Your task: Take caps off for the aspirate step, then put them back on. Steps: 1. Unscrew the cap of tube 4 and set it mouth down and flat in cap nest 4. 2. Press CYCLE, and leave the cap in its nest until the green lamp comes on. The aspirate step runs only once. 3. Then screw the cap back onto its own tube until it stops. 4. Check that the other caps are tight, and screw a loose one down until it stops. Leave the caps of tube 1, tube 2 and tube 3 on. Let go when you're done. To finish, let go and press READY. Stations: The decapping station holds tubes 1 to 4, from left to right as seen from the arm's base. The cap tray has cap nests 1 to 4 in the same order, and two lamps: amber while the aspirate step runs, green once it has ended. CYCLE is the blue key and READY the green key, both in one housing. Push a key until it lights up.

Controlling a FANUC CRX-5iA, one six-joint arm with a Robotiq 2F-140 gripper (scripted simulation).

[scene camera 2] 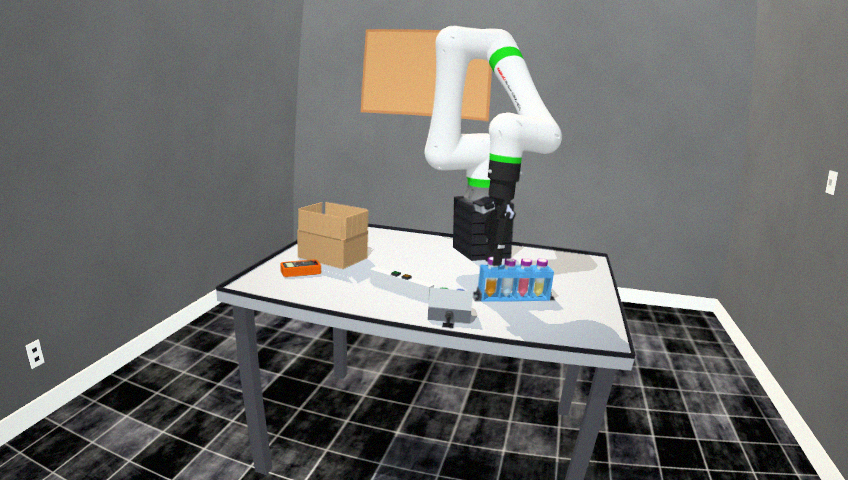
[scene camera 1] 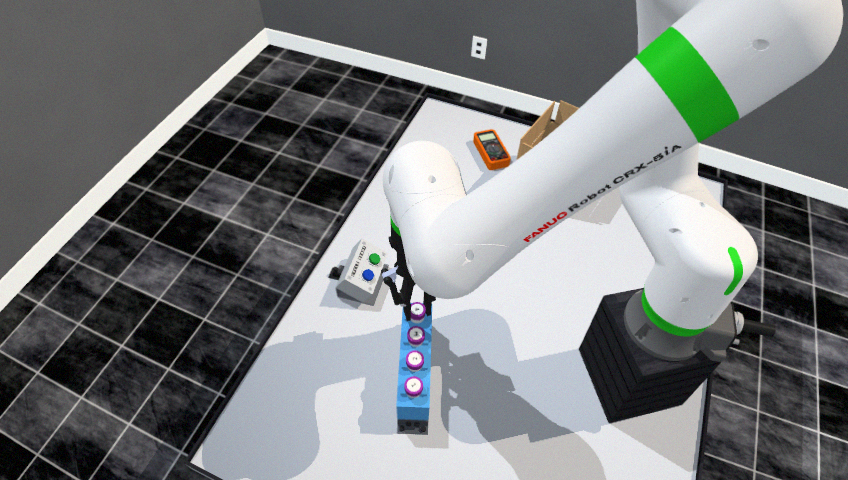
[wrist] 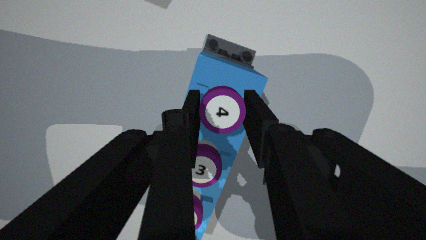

Labels:
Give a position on a grey key housing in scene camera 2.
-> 443,303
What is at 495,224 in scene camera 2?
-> The gripper.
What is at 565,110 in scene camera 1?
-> A cardboard box.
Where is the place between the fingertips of the gripper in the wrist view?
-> At 221,106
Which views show the cardboard box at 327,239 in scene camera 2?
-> Scene camera 2 and scene camera 1 only.

